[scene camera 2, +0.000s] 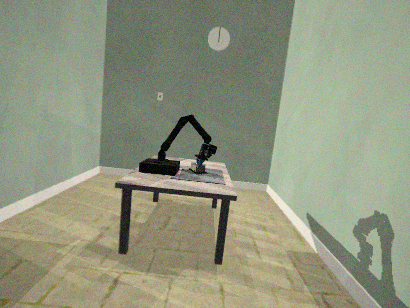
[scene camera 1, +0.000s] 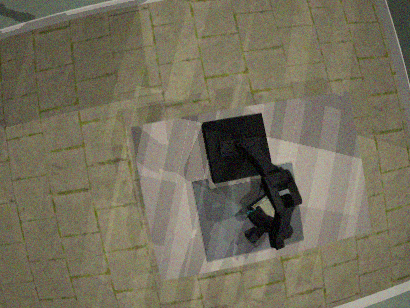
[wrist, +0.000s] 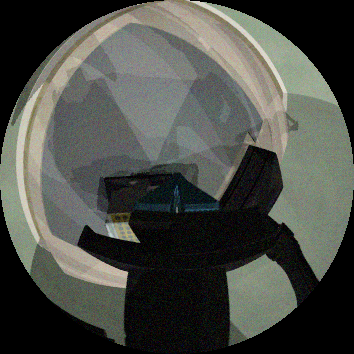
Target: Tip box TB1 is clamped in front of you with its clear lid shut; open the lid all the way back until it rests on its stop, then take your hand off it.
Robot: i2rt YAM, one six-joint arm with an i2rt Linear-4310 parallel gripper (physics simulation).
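Seen in the pictures: gripper, between the fingertips: (scene camera 2: 197, 168) (scene camera 1: 247, 212) (wrist: 176, 176); arm's base, origin of its link: (scene camera 2: 161, 161) (scene camera 1: 241, 146).
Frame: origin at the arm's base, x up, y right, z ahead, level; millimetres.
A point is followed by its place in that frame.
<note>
Tip box TB1 (scene camera 1: 265, 205) @(x 10, y -75, z 281 mm) (scene camera 2: 196, 169) @(x -38, y -27, z 294 mm) (wrist: 119, 201) @(x -28, y -56, z 351 mm) stands on the grey mat, with a dark front and a yellow perforated tip rack (wrist: 127, 231). My gripper (scene camera 1: 249, 212) @(x -17, y 5, z 306 mm) (scene camera 2: 199, 163) @(x -17, y 5, z 306 mm) (wrist: 176, 176) @(x -17, y 5, z 306 mm) is shut, its teal fingertips together with nothing between them. The tips are low at the box, overlapping it in the wrist view; whether they touch it or the lid I cannot tell. A pale clear strip, apparently part of the lid, shows at the rack's left edge in the wrist view. Most of the box and lid is hidden behind my gripper, and the lid's angle cannot be told.
The grey mat (scene camera 1: 220, 240) @(x -67, y 144, z 436 mm) (scene camera 2: 215, 178) @(x -67, y 85, z 459 mm) lies on the pale table (scene camera 1: 170, 250) @(x -70, y 391, z 455 mm) (scene camera 2: 135, 179) @(x -70, y 377, z -78 mm). The arm's black base block (scene camera 1: 225, 167) @(x 5, y 86, z 84 mm) (scene camera 2: 155, 167) @(x -21, y 156, z -5 mm) stands beside the mat. Shadows and light streaks cross the mat and table.
</note>
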